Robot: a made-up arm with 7 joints. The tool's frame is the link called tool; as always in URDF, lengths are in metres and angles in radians. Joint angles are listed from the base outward. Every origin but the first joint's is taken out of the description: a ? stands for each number. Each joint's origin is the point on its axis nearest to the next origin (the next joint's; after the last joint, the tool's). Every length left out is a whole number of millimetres.
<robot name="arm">
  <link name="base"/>
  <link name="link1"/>
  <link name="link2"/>
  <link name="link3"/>
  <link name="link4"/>
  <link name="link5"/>
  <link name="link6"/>
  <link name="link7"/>
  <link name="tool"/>
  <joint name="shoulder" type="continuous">
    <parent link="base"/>
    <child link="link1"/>
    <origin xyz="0 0 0" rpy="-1.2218 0 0"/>
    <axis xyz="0 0 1"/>
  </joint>
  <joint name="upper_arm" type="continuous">
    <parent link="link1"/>
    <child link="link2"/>
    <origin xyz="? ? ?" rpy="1.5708 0 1.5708"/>
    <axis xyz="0 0 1"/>
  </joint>
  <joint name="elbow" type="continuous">
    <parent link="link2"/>
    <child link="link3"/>
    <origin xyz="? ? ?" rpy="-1.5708 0 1.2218"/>
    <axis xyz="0 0 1"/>
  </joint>
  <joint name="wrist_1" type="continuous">
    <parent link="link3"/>
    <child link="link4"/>
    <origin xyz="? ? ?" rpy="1.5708 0 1.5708"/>
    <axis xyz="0 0 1"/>
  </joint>
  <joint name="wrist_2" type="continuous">
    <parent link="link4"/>
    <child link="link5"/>
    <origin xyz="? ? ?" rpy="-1.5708 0 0"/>
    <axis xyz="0 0 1"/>
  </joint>
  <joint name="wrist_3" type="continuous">
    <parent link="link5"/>
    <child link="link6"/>
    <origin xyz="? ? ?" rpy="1.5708 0 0"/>
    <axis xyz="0 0 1"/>
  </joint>
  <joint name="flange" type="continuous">
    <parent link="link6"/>
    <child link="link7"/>
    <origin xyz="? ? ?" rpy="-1.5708 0 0"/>
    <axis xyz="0 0 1"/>
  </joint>
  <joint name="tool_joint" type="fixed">
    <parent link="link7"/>
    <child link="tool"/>
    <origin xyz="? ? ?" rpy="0 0 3.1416"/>
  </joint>
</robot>
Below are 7 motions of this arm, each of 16 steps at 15 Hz.
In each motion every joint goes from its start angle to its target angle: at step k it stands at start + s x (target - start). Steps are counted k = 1, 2, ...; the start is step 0. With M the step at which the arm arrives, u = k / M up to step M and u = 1 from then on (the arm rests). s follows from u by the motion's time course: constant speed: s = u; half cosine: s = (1 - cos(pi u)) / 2; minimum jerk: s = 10 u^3 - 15 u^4 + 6 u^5.
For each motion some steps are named. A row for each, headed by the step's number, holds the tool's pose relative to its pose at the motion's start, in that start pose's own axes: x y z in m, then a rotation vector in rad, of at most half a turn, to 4 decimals.
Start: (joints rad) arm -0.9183 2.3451 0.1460 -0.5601 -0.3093 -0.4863 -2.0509
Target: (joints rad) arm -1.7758 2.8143 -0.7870 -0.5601 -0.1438 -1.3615 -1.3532
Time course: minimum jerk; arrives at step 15
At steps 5, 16:
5: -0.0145 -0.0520 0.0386 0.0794 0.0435 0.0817
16: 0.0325 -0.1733 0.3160 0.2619 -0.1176 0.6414

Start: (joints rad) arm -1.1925 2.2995 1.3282 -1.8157 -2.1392 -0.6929 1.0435
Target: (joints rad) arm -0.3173 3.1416 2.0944 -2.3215 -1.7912 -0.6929 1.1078
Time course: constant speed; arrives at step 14
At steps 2, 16:
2: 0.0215 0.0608 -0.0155 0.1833 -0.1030 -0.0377
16: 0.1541 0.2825 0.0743 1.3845 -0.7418 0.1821

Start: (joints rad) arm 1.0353 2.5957 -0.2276 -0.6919 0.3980 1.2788 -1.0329
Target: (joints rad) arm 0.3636 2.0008 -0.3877 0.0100 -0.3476 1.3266 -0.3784
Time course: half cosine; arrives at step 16
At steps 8, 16:
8: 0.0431 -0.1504 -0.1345 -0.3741 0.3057 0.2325
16: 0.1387 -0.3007 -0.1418 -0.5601 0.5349 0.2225

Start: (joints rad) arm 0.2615 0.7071 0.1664 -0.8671 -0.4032 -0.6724 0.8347
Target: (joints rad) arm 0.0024 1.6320 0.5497 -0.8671 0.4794 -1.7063 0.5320
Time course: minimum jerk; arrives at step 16
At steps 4, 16:
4: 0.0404 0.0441 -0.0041 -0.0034 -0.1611 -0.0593
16: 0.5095 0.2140 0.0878 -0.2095 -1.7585 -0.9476

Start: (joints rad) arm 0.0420 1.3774 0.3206 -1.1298 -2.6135 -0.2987 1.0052
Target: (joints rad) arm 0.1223 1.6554 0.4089 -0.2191 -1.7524 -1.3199 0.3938
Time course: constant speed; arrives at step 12
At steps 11, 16:
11: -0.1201 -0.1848 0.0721 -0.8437 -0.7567 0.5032
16: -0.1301 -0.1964 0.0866 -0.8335 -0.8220 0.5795

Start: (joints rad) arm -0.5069 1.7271 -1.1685 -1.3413 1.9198 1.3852 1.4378
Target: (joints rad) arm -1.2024 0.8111 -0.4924 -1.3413 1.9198 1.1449 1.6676
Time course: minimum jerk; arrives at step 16
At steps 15, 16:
15: -0.4118 -0.0405 0.2510 -0.8848 0.8939 -0.8992
16: -0.4125 -0.0399 0.2515 -0.8855 0.8965 -0.9012

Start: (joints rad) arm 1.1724 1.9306 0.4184 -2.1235 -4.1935 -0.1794 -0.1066
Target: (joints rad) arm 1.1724 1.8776 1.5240 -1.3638 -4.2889 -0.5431 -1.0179
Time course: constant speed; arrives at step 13
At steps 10, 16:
10: 0.2662 0.0055 0.1197 0.6254 -1.1868 -0.8919
16: 0.3086 0.0008 0.2026 0.9881 -1.4816 -0.9602

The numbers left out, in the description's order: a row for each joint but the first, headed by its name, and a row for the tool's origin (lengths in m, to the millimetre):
upper_arm: 0 0 0
elbow: 0.273 -0.099 0
wrist_1: 0 -0.033 0
wrist_2: 0.034 -0.277 0
wrist_3: 0 0 0
flange: 0 0 0
tool: 0 0 0

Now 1 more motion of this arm.
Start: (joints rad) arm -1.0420 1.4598 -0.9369 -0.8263 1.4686 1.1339 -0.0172
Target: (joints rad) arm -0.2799 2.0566 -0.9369 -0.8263 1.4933 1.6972 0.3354
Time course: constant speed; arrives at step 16
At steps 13, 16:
13: -0.1331 0.1947 0.0760 0.7143 0.7396 0.5768
16: -0.1425 0.2137 0.1167 0.9205 0.8575 0.7017

